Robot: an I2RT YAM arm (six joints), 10 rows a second.
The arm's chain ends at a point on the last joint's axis. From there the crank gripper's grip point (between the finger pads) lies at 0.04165 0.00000 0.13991 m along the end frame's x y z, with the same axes.
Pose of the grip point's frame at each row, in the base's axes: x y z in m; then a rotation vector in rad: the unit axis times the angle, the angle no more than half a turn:
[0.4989 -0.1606 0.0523 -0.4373 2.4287 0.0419]
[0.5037 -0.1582 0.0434 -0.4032 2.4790 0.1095]
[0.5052 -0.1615 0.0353 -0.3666 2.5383 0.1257]
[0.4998 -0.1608 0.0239 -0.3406 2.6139 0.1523]
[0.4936 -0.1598 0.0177 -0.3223 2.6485 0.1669]
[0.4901 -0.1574 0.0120 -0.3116 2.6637 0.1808]
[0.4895 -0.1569 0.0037 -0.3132 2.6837 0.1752]
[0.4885 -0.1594 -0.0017 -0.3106 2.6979 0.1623]
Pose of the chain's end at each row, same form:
[0.4440 -0.1677 0.1874 -0.4373 2.4287 0.0419]
[0.4562 -0.1714 0.1808 -0.4032 2.4790 0.1095]
[0.4653 -0.1751 0.1751 -0.3666 2.5383 0.1257]
[0.4704 -0.1756 0.1661 -0.3406 2.6139 0.1523]
[0.4690 -0.1756 0.1607 -0.3223 2.6485 0.1669]
[0.4678 -0.1744 0.1553 -0.3116 2.6637 0.1808]
[0.4699 -0.1728 0.1475 -0.3132 2.6837 0.1752]
[0.4706 -0.1738 0.1425 -0.3106 2.6979 0.1623]

